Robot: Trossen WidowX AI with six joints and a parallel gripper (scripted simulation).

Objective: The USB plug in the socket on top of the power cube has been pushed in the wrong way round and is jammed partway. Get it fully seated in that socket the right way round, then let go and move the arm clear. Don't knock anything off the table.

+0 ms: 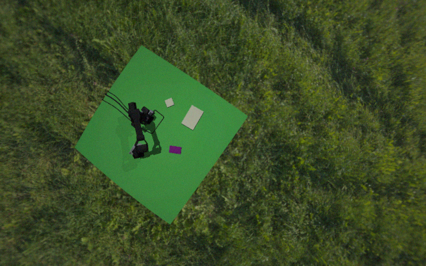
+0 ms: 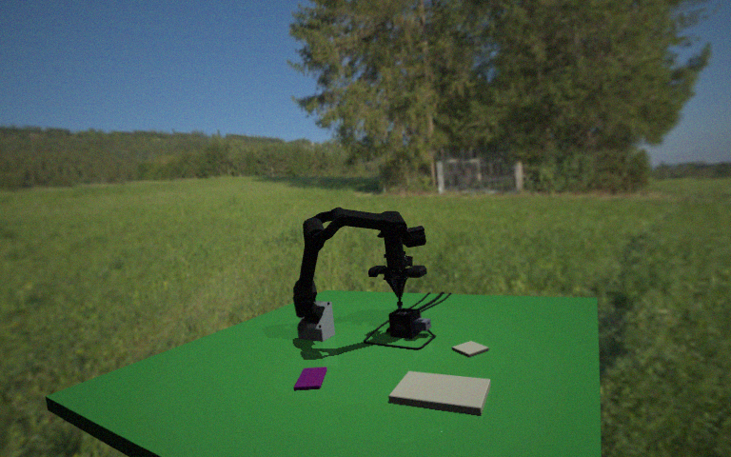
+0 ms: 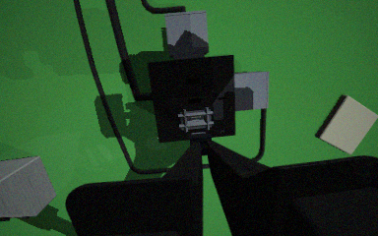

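My gripper tip is now 20 mm above the silver USB plug. The rest, counted from my gripper tip: purple flat block: 80 mm behind, 360 mm to the right, 130 mm below; beige tile: 240 mm ahead, 50 mm to the right, 130 mm below; beige slab: 260 mm ahead, 320 mm to the right, 120 mm below.
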